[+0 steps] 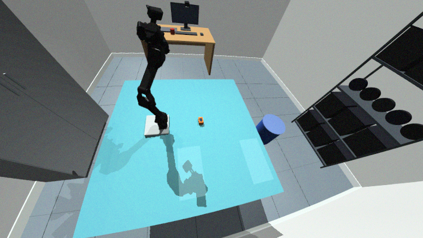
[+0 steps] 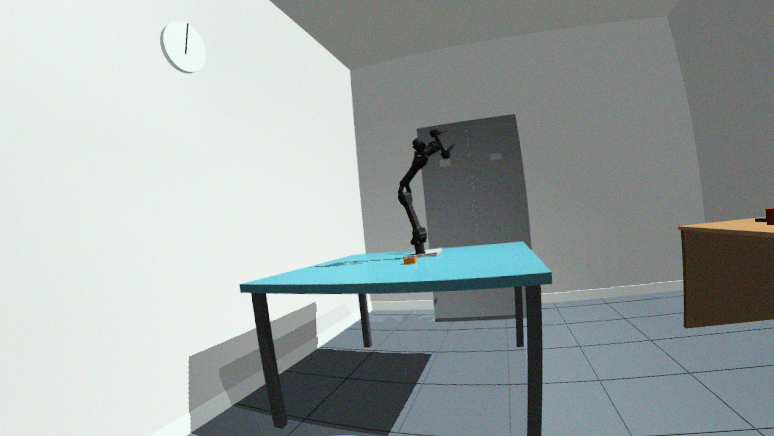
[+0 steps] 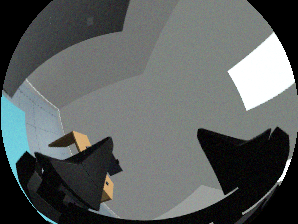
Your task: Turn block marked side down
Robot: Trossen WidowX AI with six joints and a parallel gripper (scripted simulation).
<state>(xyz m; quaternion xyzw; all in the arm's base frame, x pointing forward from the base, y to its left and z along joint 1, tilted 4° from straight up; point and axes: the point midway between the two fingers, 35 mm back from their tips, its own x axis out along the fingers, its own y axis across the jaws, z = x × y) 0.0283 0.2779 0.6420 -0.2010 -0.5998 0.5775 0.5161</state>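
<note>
The orange block is 29 cm ahead of my gripper tip, 26 cm to the right of it and 67 cm below it.
</note>
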